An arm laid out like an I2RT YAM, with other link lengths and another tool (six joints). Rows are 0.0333 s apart.
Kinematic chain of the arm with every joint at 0, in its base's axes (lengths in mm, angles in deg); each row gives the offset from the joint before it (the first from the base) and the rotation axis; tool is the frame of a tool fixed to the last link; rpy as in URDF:
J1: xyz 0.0 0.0 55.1 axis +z
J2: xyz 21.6 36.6 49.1 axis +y
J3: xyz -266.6 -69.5 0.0 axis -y
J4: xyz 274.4 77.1 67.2 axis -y
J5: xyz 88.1 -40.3 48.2 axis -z
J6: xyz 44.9 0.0 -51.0 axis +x
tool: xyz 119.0 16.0 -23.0 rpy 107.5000 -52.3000 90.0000
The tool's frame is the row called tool.
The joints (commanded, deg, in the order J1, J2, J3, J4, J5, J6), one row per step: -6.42, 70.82, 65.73, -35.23, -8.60, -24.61; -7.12, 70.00, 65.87, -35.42, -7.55, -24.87; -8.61, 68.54, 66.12, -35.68, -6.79, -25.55; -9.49, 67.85, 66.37, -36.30, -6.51, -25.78; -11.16, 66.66, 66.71, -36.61, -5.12, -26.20; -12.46, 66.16, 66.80, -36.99, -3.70, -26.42; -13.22, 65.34, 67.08, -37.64, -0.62, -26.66; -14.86, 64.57, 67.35, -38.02, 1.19, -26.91
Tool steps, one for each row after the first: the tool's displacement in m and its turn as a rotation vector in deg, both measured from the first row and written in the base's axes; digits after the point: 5 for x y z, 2 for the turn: -0.00201, -0.00758, 0.00535, -0.96, -0.70, -1.34; -0.00599, -0.01953, 0.01541, -2.16, -2.08, -3.00; -0.00944, -0.02577, 0.01966, -2.57, -2.36, -3.96; -0.01405, -0.04025, 0.02838, -3.97, -3.38, -6.48; -0.01801, -0.05230, 0.03068, -5.08, -3.38, -8.76; -0.02390, -0.06514, 0.03547, -7.23, -3.40, -11.81; -0.03009, -0.07990, 0.04097, -8.66, -3.69, -14.75
